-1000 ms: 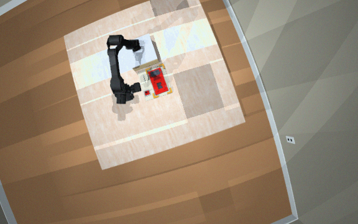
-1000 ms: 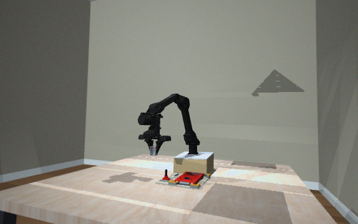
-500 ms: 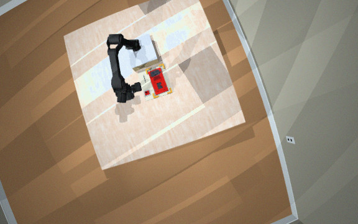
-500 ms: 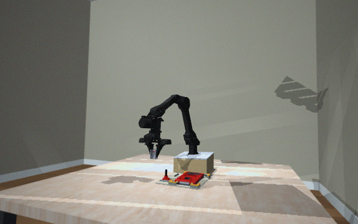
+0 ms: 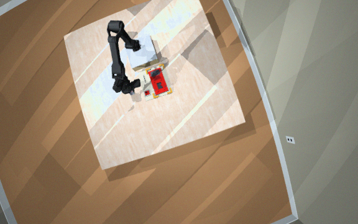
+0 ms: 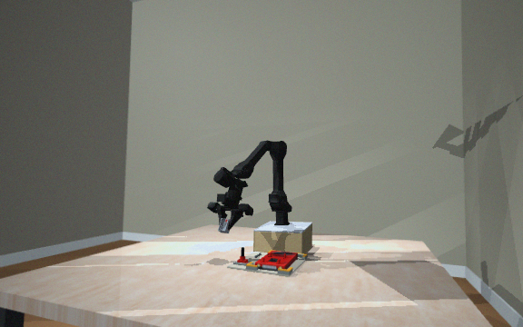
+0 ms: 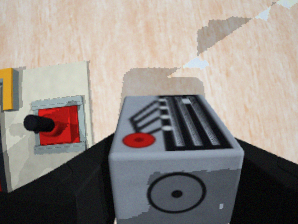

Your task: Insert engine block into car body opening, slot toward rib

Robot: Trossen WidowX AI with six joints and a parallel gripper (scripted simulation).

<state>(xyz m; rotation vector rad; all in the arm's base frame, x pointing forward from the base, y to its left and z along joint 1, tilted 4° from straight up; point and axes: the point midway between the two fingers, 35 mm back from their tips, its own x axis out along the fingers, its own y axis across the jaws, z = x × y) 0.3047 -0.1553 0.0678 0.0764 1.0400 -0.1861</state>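
The black upright pin is 3 cm ahead of my gripper tip, 9 cm to the left of it and 8 cm below it. The rest, counted from my gripper tip: grey engine block 1 cm behind, 1 cm above.
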